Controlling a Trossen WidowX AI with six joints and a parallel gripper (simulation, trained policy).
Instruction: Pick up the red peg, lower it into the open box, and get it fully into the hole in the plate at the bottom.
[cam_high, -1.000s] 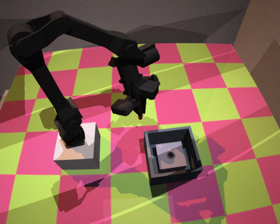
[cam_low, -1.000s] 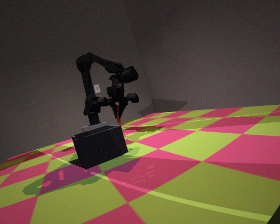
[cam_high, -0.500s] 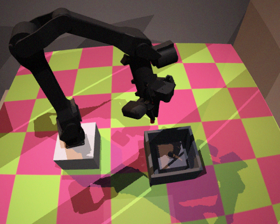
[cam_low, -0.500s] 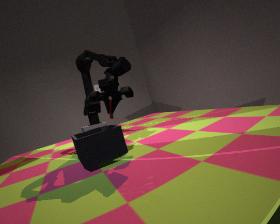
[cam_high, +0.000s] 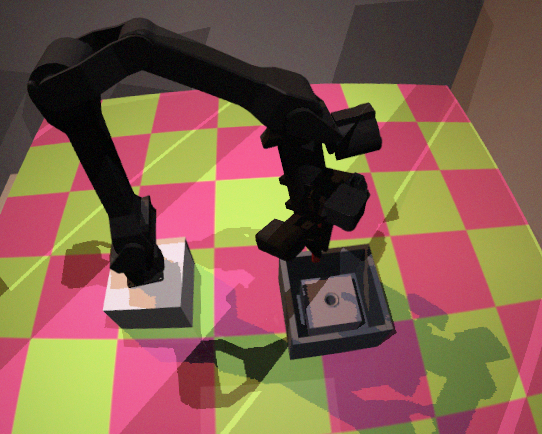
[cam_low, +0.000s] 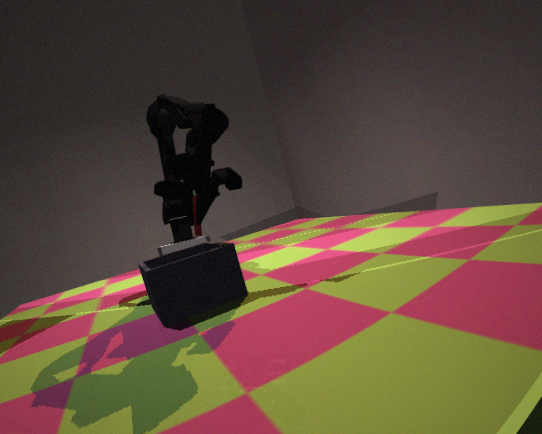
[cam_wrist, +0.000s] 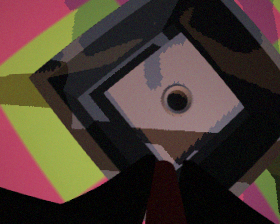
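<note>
Now: gripper tip 1 cm past the red peg, 1 cm to the right of it and 2 cm below it. The rest, counted from my gripper tip: dark box: 1 cm ahead, 5 cm to the right, 12 cm below; then plate: 1 cm ahead, 5 cm to the right, 10 cm below.
</note>
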